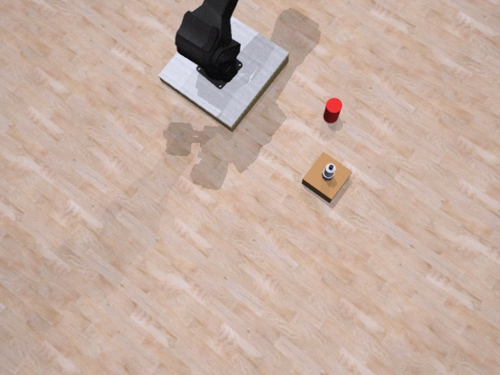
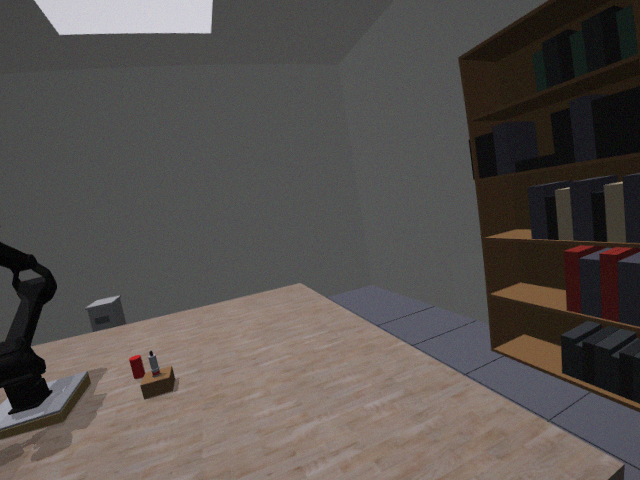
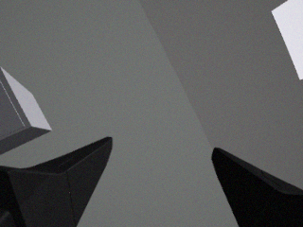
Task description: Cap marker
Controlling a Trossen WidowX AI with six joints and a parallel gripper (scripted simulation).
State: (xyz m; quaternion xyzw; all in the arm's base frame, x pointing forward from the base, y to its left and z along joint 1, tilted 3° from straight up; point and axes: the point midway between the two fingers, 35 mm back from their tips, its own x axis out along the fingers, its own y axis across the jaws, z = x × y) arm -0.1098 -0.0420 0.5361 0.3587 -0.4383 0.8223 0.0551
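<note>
Right now the red cap is 550 mm below my gripper tip, 370 mm ahead of it and 140 mm to the left of it. From my gripper tip the other things lie so: holder block (560 mm below, 450 mm ahead, 40 mm to the left).
</note>
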